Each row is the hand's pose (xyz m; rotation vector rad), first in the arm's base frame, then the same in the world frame.
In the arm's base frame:
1: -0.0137 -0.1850 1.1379 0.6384 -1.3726 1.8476
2: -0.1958 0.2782 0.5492 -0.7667 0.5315 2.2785
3: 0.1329 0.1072 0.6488 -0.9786 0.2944 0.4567
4: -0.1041 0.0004 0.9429 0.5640 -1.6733 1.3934
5: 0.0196 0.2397 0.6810 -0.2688 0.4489 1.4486
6: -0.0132 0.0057 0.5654 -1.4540 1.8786 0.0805
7: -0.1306 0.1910 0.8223 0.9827 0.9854 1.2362
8: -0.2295 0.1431 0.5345 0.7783 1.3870 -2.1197
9: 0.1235 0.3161 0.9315 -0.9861 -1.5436 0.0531
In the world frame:
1: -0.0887 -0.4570 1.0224 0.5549 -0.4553 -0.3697
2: 0.1336 0.2221 0.7330 1.4469 0.8691 0.8076
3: -0.1616 -0.0081 0.6491 0.3815 2.1704 -0.3398
4: 0.0261 -0.2169 0.9235 0.1591 -0.4080 -0.5862
5: 0.0126 0.0207 0.6328 1.3930 1.2616 -0.2233
6: -0.1625 0.1034 0.8109 -0.8548 -2.4383 -0.6441
7: 0.1284 -0.0668 0.7871 2.3429 0.5931 -1.0706
8: 0.0605 0.2265 0.8523 0.0790 -0.5955 1.2648
9: 0.0831 -0.2353 0.5388 -1.1029 0.8795 -0.4097

